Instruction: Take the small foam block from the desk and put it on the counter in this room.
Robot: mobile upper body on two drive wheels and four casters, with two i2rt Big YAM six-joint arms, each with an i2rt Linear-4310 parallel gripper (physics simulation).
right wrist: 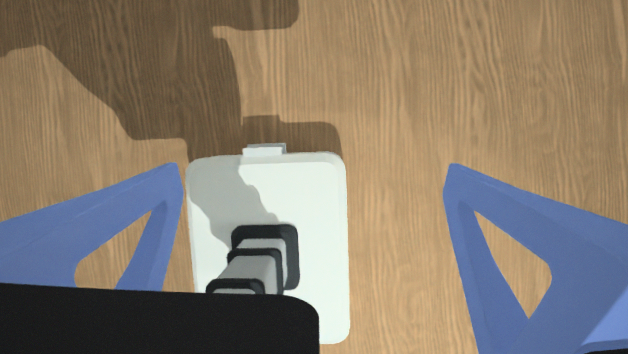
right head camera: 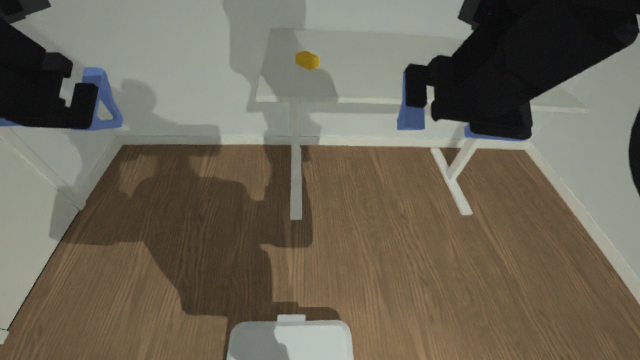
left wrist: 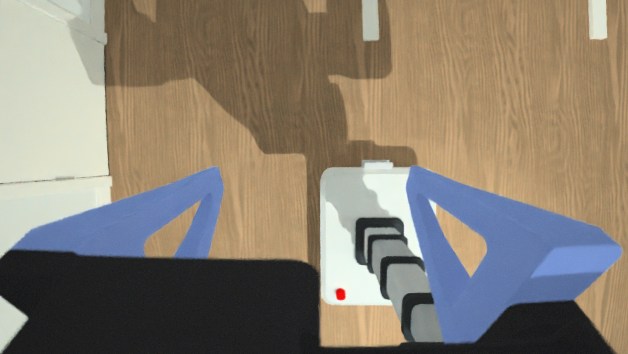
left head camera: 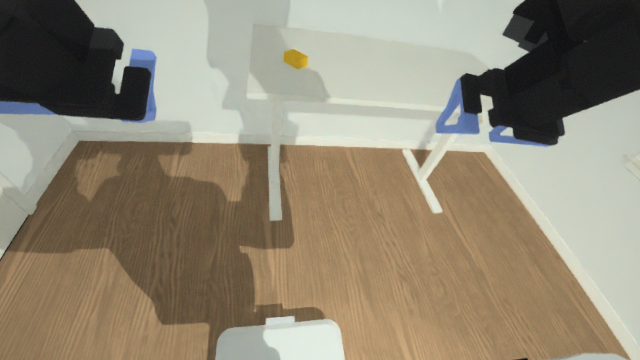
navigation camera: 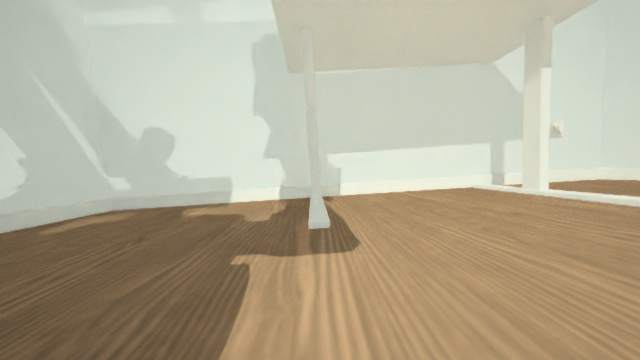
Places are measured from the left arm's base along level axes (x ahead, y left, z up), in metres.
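Pixels of known places: left gripper, fingertip midpoint: (right head camera: 84, 121) (left wrist: 314, 176) (left head camera: 108, 111); right gripper, fingertip midpoint: (right wrist: 313, 178) (right head camera: 432, 129) (left head camera: 464, 133).
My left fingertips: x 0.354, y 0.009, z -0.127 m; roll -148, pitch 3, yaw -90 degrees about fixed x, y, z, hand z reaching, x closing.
Behind a point stands the place of what it marks.
The small foam block is a yellow-orange block (left head camera: 295, 59) @(x 1.199, y -0.282, z -0.423 m) (right head camera: 307, 60) @(x 1.192, y -0.287, z -0.419 m) lying near the left end of the white desk (left head camera: 390, 75) @(x 1.222, y -0.756, z -0.460 m) (right head camera: 370, 70) @(x 1.208, y -0.579, z -0.460 m), ahead of me. The desk's underside (navigation camera: 410, 35) shows in the navigation camera. My left gripper (left head camera: 85, 116) (right head camera: 50, 126) (left wrist: 314, 176) @(x 0.354, y 0.009, z -0.127 m) is open and empty, left of the block in the head views. My right gripper (left head camera: 487, 136) (right head camera: 450, 131) @(x 0.350, y -0.447, z -0.130 m) (right wrist: 313, 178) @(x 0.350, y -0.447, z -0.130 m) is open and empty, right of the block. Both are well apart from it. No surface that I can clearly tell as the counter shows.
Desk legs with floor feet (left head camera: 274, 185) (right head camera: 296, 185) (navigation camera: 319, 215) stand on the wood floor (left head camera: 350, 250) @(x 0.755, y -0.698, z -1.409 m). A wall is behind the desk. A pale panel (right head camera: 30, 240) @(x 0.721, y 1.294, z -1.227 m) (left wrist: 50, 110) @(x 0.607, y 1.293, z -1.077 m), perhaps a door or cabinet, is at the left. My white base (left head camera: 300, 345) @(x 0.227, y -0.302, z -1.150 m) (right wrist: 310, 200) @(x 0.179, y -0.374, z -1.150 m) is below.
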